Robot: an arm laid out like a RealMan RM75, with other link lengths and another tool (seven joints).
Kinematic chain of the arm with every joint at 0, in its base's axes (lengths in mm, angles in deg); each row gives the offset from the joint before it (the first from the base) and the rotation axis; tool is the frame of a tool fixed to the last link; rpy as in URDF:
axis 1: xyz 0 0 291 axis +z
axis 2: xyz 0 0 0 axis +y
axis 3: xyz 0 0 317.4 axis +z
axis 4: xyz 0 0 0 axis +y
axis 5: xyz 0 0 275.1 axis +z
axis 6: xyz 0 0 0 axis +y
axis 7: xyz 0 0 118.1 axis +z
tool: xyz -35 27 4 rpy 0 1.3 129.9
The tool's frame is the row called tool.
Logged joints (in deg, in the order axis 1, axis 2, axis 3, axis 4, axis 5, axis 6, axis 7), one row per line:
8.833, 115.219, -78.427, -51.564, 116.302, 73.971, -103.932
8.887, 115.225, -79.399, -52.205, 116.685, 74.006, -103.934
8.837, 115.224, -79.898, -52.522, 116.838, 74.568, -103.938
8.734, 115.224, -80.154, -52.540, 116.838, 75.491, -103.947
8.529, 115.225, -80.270, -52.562, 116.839, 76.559, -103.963
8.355, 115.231, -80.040, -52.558, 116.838, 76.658, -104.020
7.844, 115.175, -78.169, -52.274, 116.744, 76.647, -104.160
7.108, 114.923, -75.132, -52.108, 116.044, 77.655, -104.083
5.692, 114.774, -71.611, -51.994, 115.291, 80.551, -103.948
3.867, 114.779, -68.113, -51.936, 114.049, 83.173, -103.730
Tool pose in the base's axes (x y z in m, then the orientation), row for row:
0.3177, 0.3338, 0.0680, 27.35, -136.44, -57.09
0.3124, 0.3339, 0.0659, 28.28, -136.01, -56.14
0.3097, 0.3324, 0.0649, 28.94, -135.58, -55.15
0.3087, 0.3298, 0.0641, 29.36, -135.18, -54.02
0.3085, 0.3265, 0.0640, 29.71, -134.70, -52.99
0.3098, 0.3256, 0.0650, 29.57, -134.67, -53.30
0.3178, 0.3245, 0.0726, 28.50, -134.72, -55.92
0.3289, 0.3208, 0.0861, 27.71, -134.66, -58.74
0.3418, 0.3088, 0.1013, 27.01, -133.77, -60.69
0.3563, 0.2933, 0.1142, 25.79, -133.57, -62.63
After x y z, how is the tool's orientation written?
As a rotation vector, in degrees.
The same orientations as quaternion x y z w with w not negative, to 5 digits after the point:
0.17581, -0.87705, -0.36698, 0.25536
0.18224, -0.87647, -0.36177, 0.26022
0.18700, -0.87608, -0.35636, 0.26555
0.19028, -0.87611, -0.35011, 0.27140
0.19316, -0.87575, -0.34451, 0.27760
0.19220, -0.87535, -0.34645, 0.27713
0.18462, -0.87269, -0.36224, 0.27041
0.17882, -0.86900, -0.37907, 0.26299
0.17442, -0.86381, -0.39190, 0.26424
0.16625, -0.86101, -0.40372, 0.26083

